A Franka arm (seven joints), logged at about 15 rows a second.
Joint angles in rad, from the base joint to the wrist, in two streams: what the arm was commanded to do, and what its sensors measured. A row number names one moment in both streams.
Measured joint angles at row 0:
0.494, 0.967, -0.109, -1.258, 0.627, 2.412, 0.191
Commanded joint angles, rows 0 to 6:
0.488, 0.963, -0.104, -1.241, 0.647, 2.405, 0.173
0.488, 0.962, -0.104, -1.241, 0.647, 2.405, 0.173
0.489, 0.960, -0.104, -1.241, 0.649, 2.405, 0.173
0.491, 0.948, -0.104, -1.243, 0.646, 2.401, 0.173
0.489, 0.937, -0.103, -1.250, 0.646, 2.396, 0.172
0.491, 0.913, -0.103, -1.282, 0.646, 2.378, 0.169
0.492, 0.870, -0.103, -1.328, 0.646, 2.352, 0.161
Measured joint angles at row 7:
0.494, 0.956, -0.109, -1.242, 0.627, 2.391, 0.189
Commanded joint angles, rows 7 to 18:
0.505, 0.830, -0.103, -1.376, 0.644, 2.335, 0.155
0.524, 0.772, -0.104, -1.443, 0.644, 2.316, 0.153
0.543, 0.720, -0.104, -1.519, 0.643, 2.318, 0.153
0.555, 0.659, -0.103, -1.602, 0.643, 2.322, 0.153
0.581, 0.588, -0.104, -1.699, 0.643, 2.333, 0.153
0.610, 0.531, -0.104, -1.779, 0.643, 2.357, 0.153
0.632, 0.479, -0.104, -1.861, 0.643, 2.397, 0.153
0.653, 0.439, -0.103, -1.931, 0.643, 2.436, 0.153
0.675, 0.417, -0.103, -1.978, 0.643, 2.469, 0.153
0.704, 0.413, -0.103, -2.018, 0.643, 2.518, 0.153
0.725, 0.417, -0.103, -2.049, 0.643, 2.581, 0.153
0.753, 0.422, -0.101, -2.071, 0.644, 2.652, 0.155
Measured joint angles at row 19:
0.708, 0.462, -0.101, -1.962, 0.627, 2.534, 0.177
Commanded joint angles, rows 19 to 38:
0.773, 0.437, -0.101, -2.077, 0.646, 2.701, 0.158
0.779, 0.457, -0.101, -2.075, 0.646, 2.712, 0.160
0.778, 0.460, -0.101, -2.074, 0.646, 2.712, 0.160
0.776, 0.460, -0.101, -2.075, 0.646, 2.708, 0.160
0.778, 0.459, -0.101, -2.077, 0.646, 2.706, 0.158
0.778, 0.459, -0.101, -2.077, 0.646, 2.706, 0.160
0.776, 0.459, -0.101, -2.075, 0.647, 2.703, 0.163
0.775, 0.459, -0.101, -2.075, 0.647, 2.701, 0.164
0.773, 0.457, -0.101, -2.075, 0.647, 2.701, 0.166
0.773, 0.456, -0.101, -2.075, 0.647, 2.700, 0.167
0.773, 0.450, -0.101, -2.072, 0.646, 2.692, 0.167
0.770, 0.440, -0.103, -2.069, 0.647, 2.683, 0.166
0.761, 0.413, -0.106, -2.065, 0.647, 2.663, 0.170
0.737, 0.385, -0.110, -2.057, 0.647, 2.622, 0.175
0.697, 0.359, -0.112, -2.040, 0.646, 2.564, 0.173
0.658, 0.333, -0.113, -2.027, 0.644, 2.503, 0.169
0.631, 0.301, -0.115, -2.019, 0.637, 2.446, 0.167
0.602, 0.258, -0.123, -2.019, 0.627, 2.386, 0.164
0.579, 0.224, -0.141, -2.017, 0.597, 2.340, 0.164
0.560, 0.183, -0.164, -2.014, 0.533, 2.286, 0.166
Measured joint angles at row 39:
0.604, 0.285, -0.147, -1.984, 0.601, 2.371, 0.167
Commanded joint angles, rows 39 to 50:
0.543, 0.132, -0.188, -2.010, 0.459, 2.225, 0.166
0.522, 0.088, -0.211, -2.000, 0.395, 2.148, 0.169
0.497, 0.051, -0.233, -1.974, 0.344, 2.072, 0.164
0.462, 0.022, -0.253, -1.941, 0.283, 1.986, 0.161
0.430, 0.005, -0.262, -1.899, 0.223, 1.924, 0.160
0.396, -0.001, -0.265, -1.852, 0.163, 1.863, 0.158
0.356, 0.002, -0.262, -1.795, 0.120, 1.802, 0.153
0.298, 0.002, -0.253, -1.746, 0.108, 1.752, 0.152
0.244, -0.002, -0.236, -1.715, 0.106, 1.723, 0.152
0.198, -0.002, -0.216, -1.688, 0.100, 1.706, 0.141
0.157, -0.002, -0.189, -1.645, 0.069, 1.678, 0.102
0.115, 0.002, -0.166, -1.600, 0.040, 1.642, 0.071
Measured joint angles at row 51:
0.201, -0.017, -0.236, -1.689, 0.094, 1.703, 0.109
